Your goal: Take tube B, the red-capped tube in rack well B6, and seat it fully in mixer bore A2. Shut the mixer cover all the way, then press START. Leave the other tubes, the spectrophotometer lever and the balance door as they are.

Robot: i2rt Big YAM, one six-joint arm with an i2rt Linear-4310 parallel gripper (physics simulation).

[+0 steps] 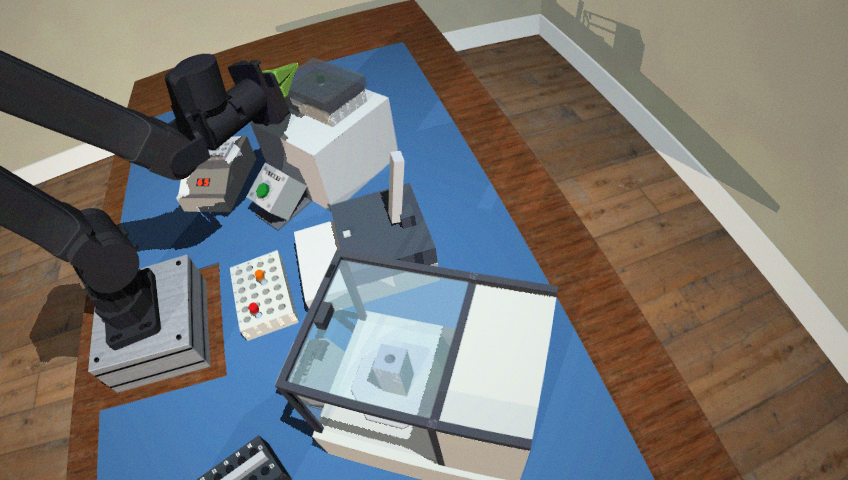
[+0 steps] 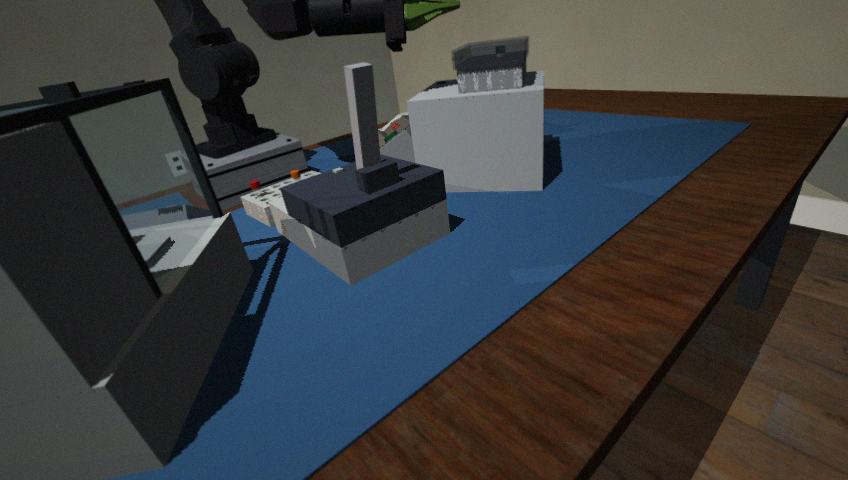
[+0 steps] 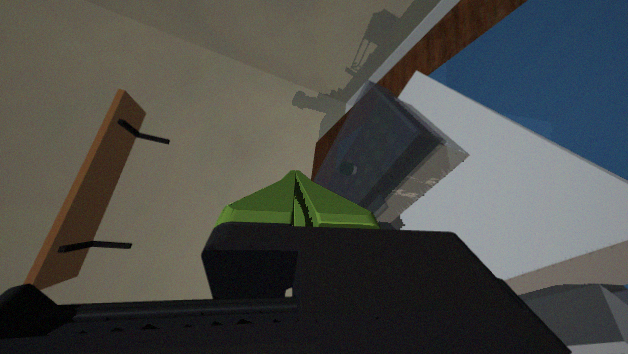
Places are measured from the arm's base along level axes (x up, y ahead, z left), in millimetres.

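Pixels of known places: gripper, fingertip midpoint: [image 1: 295,64] [image 2: 459,4] [image 3: 294,178]; arm's base, origin of the base link: [image 1: 133,310] [image 2: 238,145].
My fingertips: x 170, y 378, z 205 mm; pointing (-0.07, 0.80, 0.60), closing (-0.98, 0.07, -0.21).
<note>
For each thing: its middle in the pictures, then the offset to it from my fingertips. "spot": a spot on its surface instead.
- red-capped tube, body centre: [image 1: 258,314] [image 2: 259,196] dz -273, dx -212, dy -194 mm
- white rack, body centre: [image 1: 262,294] [image 2: 293,196] dz -227, dx -228, dy -181 mm
- smoky clear cover, surface spot: [image 3: 372,135] [image 1: 329,88] spot: dz -19, dx -53, dy +42 mm
- tall white box, body centre: [image 3: 451,235] [image 2: 455,114] [image 1: 305,140] dz -3, dx -148, dy -23 mm
- green round button, body centre: [image 1: 263,190] dz -53, dx -179, dy -123 mm
- orange-capped tube, body centre: [image 1: 263,281] [image 2: 298,185] dz -218, dx -212, dy -171 mm
- sloped unit, body centre: [image 1: 214,171] [image 2: 416,129] dz +97, dx -208, dy -210 mm
- dark-topped device, surface spot: [image 2: 380,202] spot: dz -271, dx -170, dy +87 mm
- upright white post, body centre: [image 2: 364,125] [image 1: 395,188] dz -250, dx -100, dy +59 mm
- glass-sided balance, surface spot: [image 1: 502,350] spot: dz -558, dx -39, dy +48 mm
The red-capped tube [image 1: 253,308] [image 2: 254,184] stands upright in the white rack [image 1: 268,325] [image 2: 257,207]; the well label is too small to read. My gripper [image 1: 296,64] [image 2: 458,4] [image 3: 294,178] is shut and empty, its green fingertips together in the air beside a smoky clear cover [image 1: 333,89] [image 2: 489,52] [image 3: 372,135]. That cover sits over a block on the tall white box [image 1: 357,151] [image 2: 479,145] [image 3: 505,175]. I cannot tell whether it is fully shut, and the bores are hidden. A green round button [image 1: 263,190] is on a small grey box. A small green spot shows through the cover.
An orange-capped tube [image 1: 259,274] [image 2: 295,173] stands in the rack. A sloped unit [image 1: 220,193] has a red display. A dark-topped device [image 1: 371,237] [image 2: 380,202] carries an upright white post [image 1: 396,187] [image 2: 361,115]. The glass-sided balance [image 1: 502,350] is in front. A wall board [image 3: 85,195] has pegs.
</note>
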